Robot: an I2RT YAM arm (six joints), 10 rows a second.
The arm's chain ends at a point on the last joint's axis. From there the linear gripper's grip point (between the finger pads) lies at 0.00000 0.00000 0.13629 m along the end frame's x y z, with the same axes.
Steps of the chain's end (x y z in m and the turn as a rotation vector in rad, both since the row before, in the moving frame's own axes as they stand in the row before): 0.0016, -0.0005, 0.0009, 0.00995, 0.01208, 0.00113; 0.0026, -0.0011, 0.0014, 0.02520, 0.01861, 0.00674; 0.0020, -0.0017, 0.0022, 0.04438, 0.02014, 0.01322; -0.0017, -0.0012, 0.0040, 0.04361, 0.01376, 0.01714; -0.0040, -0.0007, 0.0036, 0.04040, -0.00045, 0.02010; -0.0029, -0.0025, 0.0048, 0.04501, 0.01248, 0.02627; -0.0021, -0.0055, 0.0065, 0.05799, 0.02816, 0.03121
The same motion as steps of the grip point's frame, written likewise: 0.0032, -0.0019, 0.0009, 0.00995, 0.01208, 0.00113; 0.0051, -0.0045, 0.0013, 0.02520, 0.01861, 0.00674; 0.0048, -0.0077, 0.0020, 0.04438, 0.02014, 0.01322; 0.0002, -0.0071, 0.0039, 0.04361, 0.01376, 0.01714; -0.0040, -0.0062, 0.0035, 0.04040, -0.00045, 0.02010; -0.0011, -0.0086, 0.0047, 0.04501, 0.01248, 0.02627; 0.0019, -0.0133, 0.0062, 0.05799, 0.02816, 0.03121
